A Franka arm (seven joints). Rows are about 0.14 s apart.
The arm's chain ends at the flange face. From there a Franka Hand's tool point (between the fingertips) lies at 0.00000 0.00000 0.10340 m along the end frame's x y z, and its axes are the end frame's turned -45 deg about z.
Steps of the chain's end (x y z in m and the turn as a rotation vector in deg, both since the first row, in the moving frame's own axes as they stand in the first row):
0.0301 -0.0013 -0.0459 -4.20 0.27 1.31
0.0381 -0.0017 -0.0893 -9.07 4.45 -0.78
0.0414 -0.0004 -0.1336 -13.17 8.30 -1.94
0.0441 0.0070 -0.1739 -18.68 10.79 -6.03
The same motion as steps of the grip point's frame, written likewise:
0.0171 0.0260 -0.0462 -3.16 -2.78 1.31
0.0224 0.0429 -0.0909 -9.56 -3.27 -0.78
0.0239 0.0562 -0.1374 -15.18 -3.44 -1.94
0.0184 0.0733 -0.1811 -20.84 -5.58 -6.03

